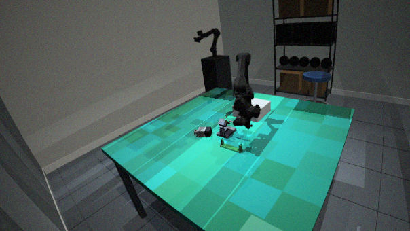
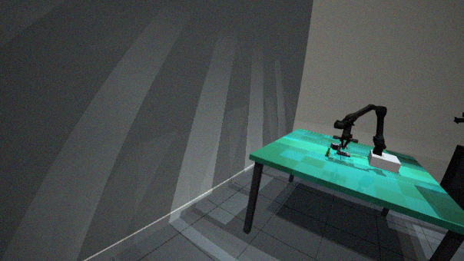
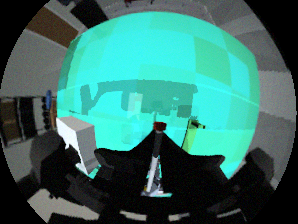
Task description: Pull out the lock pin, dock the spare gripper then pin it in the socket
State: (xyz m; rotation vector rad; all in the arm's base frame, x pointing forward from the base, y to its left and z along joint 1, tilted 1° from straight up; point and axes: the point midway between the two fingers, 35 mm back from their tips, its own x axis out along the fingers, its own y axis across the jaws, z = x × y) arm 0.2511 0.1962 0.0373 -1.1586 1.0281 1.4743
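Right now the olive mount is 11 cm ahead of my gripper tip, 4 cm to the right of it and 6 cm below it. The rest, counted from my gripper tip: spare gripper: 11 cm ahead, 29 cm to the right, 6 cm below; grey mount: 2 cm ahead, 17 cm to the right, 3 cm below.
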